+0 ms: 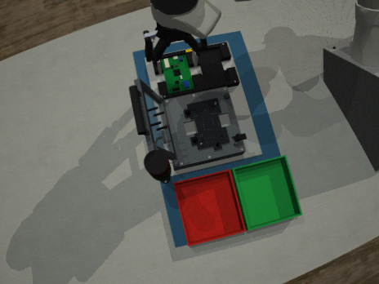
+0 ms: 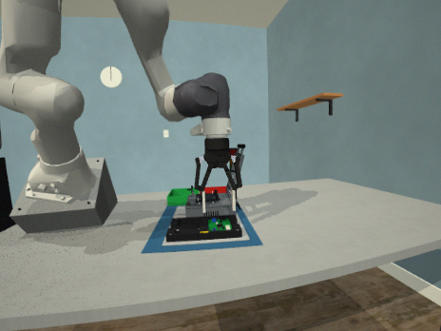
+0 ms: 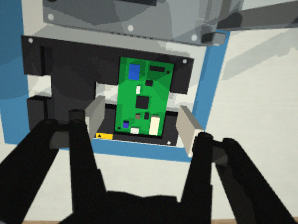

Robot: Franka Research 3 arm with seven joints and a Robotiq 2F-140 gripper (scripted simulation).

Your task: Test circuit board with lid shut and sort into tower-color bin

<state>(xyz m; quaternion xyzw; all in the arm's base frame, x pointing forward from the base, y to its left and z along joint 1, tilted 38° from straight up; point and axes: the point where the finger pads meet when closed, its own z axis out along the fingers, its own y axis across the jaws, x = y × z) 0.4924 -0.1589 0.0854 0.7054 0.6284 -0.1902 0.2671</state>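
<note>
Right now my hand is 80 mm above the green circuit board. From my hand the other things lie so: latch hook 70 mm behind, 240 mm to the left, 10 mm below; then clear lid 110 mm ahead, 160 mm to the left, 90 mm above; then tester plate 10 mm behind, 180 mm to the left, 20 mm below.
</note>
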